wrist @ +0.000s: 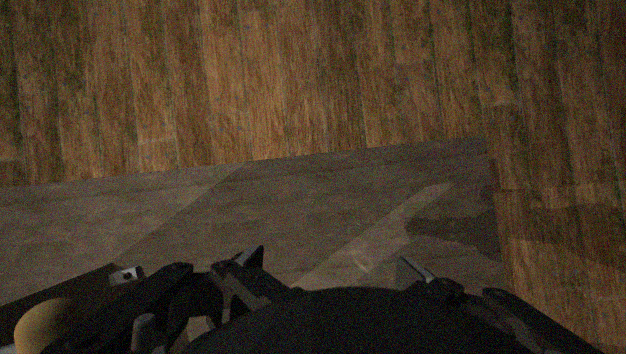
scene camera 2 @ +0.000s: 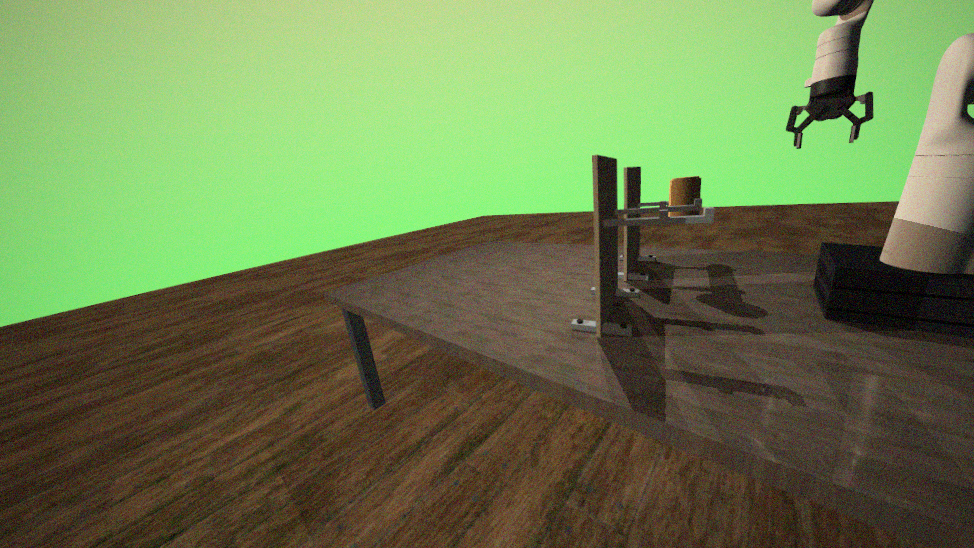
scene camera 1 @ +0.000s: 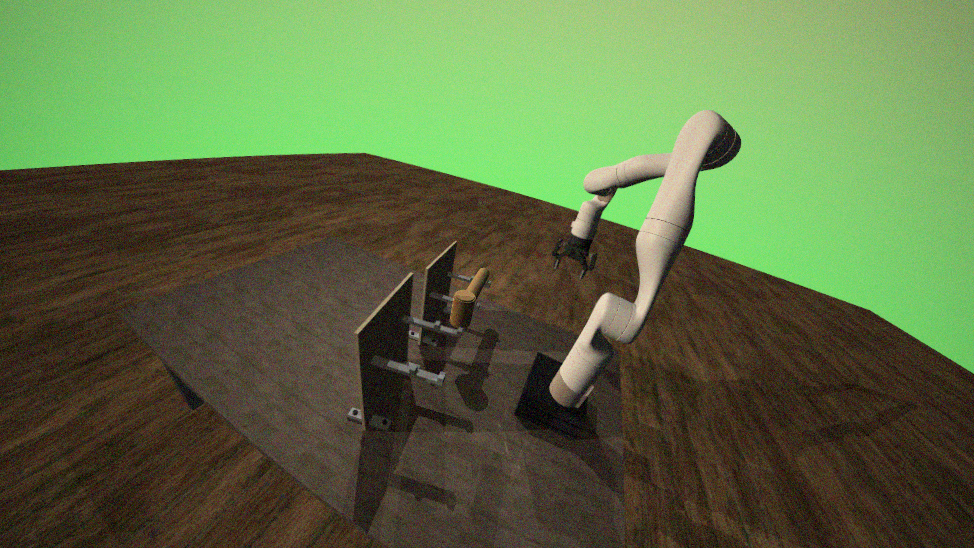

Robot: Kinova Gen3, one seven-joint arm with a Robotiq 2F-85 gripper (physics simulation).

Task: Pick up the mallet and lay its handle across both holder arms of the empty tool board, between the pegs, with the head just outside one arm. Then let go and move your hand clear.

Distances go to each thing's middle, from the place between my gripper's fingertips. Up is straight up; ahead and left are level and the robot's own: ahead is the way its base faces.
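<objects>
You'd find the wooden mallet (scene camera 1: 463, 303) 260 mm ahead of my hand, 190 mm to the left of it, and 90 mm below it.
</objects>
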